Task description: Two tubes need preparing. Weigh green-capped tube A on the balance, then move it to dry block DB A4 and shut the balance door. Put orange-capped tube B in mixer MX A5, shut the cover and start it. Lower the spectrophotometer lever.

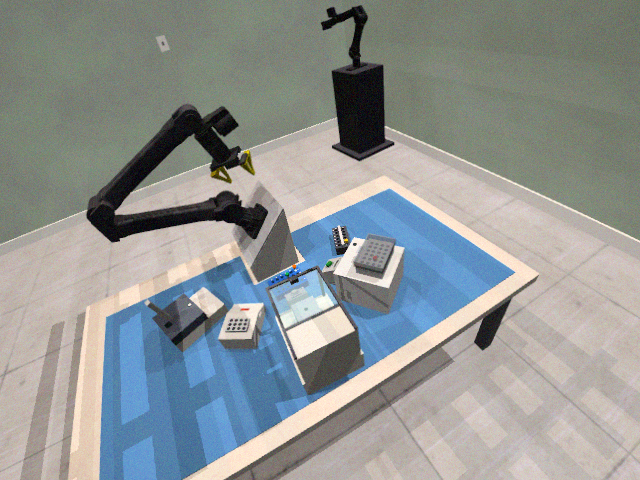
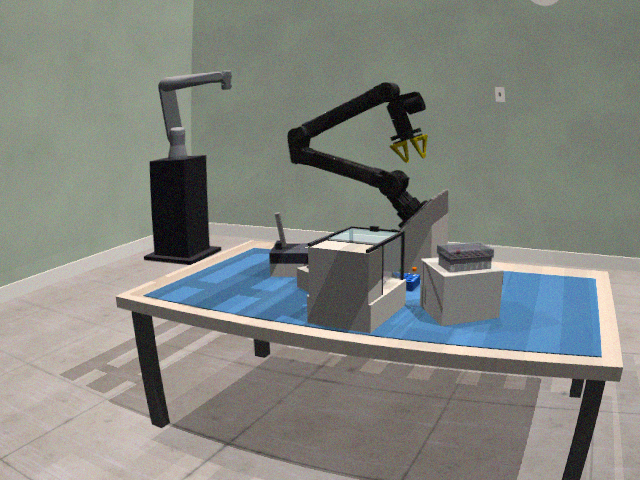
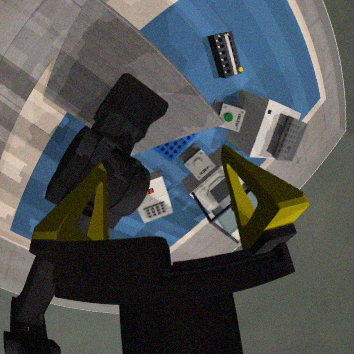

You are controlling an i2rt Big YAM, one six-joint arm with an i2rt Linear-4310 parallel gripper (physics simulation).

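My gripper (image 1: 241, 177) (image 2: 415, 159) (image 3: 161, 158) is open and empty, high above the table near the arm's base. Orange-capped tube B (image 1: 294, 267) (image 2: 414, 268) and green-capped tube A (image 1: 286, 274) stand in the blue rack (image 2: 412, 282) (image 3: 170, 149). The balance (image 1: 325, 346) (image 2: 338, 284) has clear glass at its top; its door state is hard to tell. The white mixer (image 1: 361, 289) (image 2: 460, 297) has a grey translucent cover (image 1: 381, 245) (image 2: 465, 251) (image 3: 287, 137) over its block. The dry block (image 1: 242, 335) (image 3: 156, 209) has a well grid. The spectrophotometer lever (image 1: 157, 308) (image 2: 280, 228) is raised.
A black tube rack (image 1: 339, 239) (image 3: 225, 55) with a yellow-capped tube stands behind the mixer. A green-button box (image 1: 330, 265) (image 3: 232, 117) is beside the mixer. The sloped grey base panel (image 1: 281, 242) (image 2: 428, 222) rises beside the blue rack. Another arm stands on a black pedestal (image 1: 360, 108) (image 2: 179, 206).
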